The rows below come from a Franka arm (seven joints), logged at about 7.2 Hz.
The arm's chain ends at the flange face. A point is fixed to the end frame.
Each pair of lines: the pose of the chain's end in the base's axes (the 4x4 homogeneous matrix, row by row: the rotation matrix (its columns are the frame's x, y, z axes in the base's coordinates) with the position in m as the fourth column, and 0 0 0 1 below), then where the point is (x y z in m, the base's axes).
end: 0.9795, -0.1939, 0.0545, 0.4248; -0.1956, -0.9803, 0.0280, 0.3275; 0.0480, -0.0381, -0.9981, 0.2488; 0, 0, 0, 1
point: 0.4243 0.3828 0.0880
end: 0.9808, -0.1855, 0.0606, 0.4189; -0.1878, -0.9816, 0.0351, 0.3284; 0.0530, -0.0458, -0.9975, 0.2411; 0, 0, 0, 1
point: 0.4190 0.3848 0.0807
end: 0.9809, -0.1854, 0.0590, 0.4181; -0.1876, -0.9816, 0.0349, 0.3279; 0.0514, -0.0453, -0.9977, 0.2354; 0, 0, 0, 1
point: 0.4179 0.3842 0.0750
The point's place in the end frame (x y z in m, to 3 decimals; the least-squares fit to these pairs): -0.019 -0.048 0.162
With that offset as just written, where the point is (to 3 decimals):
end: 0.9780, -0.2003, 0.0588, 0.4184; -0.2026, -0.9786, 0.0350, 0.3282; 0.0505, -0.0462, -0.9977, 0.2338; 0, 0, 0, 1
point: 0.419 0.385 0.073
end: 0.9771, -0.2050, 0.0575, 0.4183; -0.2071, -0.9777, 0.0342, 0.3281; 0.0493, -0.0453, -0.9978, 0.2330; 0, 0, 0, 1
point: 0.419 0.385 0.073
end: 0.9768, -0.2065, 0.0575, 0.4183; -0.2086, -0.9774, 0.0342, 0.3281; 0.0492, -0.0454, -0.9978, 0.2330; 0, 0, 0, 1
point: 0.419 0.385 0.073
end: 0.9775, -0.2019, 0.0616, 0.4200; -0.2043, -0.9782, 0.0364, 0.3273; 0.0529, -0.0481, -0.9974, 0.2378; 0, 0, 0, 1
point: 0.421 0.384 0.078
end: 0.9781, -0.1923, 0.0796, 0.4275; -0.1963, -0.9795, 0.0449, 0.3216; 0.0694, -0.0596, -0.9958, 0.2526; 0, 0, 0, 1
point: 0.431 0.380 0.093
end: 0.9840, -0.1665, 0.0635, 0.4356; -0.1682, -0.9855, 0.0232, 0.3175; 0.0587, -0.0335, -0.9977, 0.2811; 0, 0, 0, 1
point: 0.435 0.372 0.120
